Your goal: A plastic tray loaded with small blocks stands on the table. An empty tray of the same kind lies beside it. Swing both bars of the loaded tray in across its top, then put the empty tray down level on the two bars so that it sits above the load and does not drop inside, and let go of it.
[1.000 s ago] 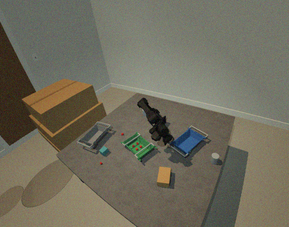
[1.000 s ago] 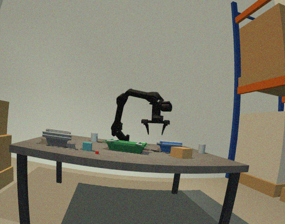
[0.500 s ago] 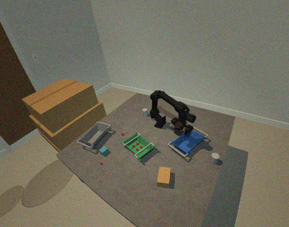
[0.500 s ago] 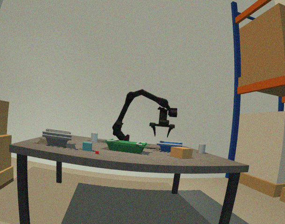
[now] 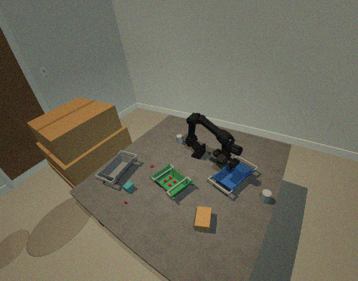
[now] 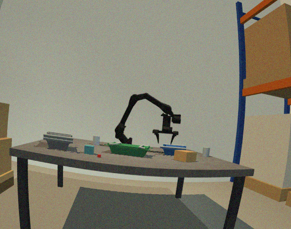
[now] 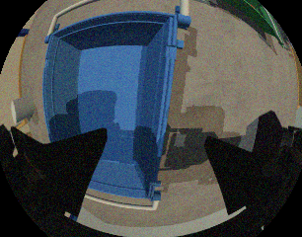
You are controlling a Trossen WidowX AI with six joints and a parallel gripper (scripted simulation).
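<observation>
Now: gripper tip 30 mm short of the blue tray, 70 mm to the right of it and 30 mm above it. Also, from my gripper tip: red block: 500 mm ahead, 510 mm to the right, 60 mm below; then orange box: 400 mm ahead, 10 mm to the left, 40 mm below; then teal block: 400 mm ahead, 560 mm to the right, 50 mm below.
</observation>
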